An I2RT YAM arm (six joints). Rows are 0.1 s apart.
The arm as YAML. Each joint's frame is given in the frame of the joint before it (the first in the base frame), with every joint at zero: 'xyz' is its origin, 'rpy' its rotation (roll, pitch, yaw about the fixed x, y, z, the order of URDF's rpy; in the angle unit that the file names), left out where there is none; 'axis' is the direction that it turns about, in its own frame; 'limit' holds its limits. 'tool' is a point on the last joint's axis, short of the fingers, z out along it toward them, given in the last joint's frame.
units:
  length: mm
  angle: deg
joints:
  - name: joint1
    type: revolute
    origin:
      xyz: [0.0, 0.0, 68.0]
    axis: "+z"
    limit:
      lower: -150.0
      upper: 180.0
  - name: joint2
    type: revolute
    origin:
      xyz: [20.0, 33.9, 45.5]
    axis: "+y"
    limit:
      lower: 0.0
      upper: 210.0
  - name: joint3
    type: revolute
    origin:
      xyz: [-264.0, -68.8, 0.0]
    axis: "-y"
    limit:
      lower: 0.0
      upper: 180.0
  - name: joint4
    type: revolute
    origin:
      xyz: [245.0, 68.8, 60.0]
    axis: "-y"
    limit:
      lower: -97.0
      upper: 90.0
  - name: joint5
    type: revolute
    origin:
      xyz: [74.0, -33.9, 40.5]
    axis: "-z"
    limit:
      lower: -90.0
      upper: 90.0
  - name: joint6
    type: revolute
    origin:
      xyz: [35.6, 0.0, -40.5]
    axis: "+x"
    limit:
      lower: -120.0
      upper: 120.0
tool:
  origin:
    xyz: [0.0, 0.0, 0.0]
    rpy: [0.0, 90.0, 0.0]
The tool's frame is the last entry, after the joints.
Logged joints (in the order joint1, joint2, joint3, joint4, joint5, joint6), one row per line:
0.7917 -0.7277 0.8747 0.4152 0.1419 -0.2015
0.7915 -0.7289 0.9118 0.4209 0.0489 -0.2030
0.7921 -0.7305 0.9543 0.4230 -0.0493 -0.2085
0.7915 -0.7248 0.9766 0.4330 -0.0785 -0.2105
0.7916 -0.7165 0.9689 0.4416 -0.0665 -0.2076
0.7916 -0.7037 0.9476 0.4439 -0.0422 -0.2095
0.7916 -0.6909 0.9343 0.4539 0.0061 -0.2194
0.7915 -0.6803 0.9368 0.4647 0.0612 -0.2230
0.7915 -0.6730 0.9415 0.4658 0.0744 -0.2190
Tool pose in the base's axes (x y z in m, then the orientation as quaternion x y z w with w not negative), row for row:
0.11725 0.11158 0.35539 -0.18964 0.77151 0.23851 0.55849
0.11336 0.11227 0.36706 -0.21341 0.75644 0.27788 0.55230
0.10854 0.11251 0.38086 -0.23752 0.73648 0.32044 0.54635
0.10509 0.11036 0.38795 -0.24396 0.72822 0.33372 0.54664
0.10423 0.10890 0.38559 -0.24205 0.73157 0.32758 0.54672
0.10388 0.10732 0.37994 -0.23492 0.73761 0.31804 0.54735
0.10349 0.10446 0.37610 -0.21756 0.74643 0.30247 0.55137
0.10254 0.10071 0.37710 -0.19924 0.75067 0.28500 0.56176
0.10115 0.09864 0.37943 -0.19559 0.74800 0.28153 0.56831
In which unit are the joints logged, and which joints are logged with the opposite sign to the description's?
The joints are logged in radians. Opposite sign: joint2, joint4, joint6.
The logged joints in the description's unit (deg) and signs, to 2 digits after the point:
45.36 41.69 50.12 -23.79 8.13 11.55
45.35 41.76 52.24 -24.12 2.80 11.63
45.38 41.85 54.68 -24.24 -2.82 11.95
45.35 41.53 55.96 -24.81 -4.50 12.06
45.36 41.05 55.51 -25.30 -3.81 11.89
45.36 40.32 54.29 -25.43 -2.42 12.00
45.36 39.59 53.53 -26.01 0.35 12.57
45.35 38.98 53.67 -26.63 3.51 12.78
45.35 38.56 53.94 -26.69 4.26 12.55

